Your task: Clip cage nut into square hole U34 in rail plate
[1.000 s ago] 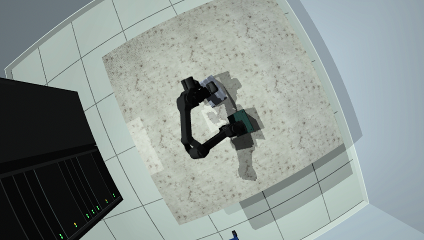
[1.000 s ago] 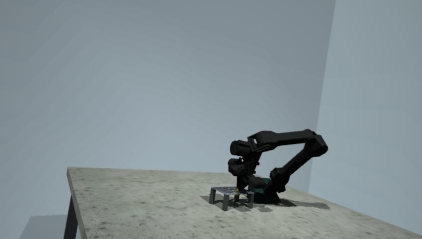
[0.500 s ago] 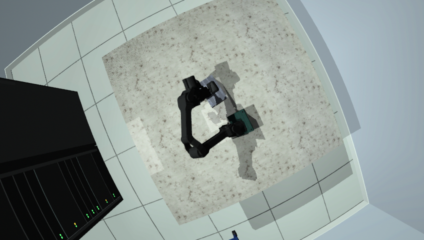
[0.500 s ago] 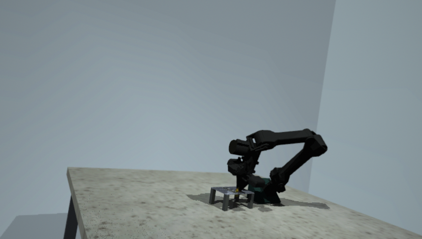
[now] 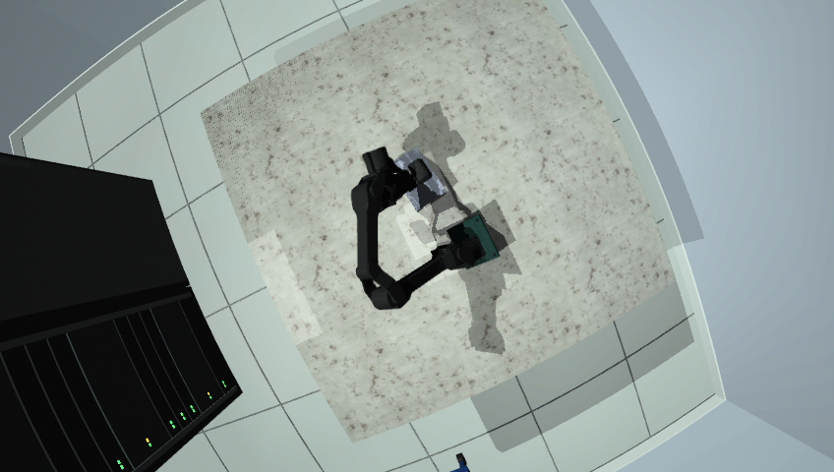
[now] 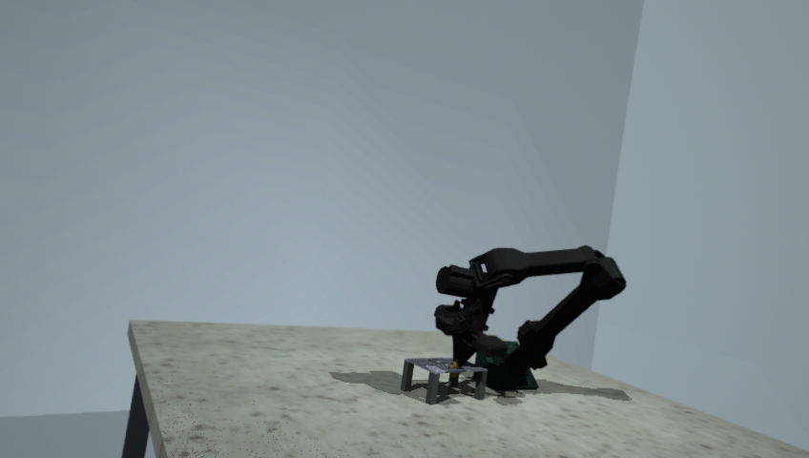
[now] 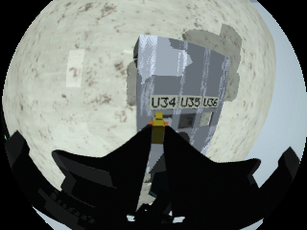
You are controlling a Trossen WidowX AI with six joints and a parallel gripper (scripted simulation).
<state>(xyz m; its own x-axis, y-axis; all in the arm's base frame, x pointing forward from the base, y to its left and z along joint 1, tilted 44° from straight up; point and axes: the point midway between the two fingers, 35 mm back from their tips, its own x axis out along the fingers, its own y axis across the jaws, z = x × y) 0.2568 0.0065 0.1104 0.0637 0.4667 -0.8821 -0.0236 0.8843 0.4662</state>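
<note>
The cage nut is 10 mm below my gripper tip.
</note>
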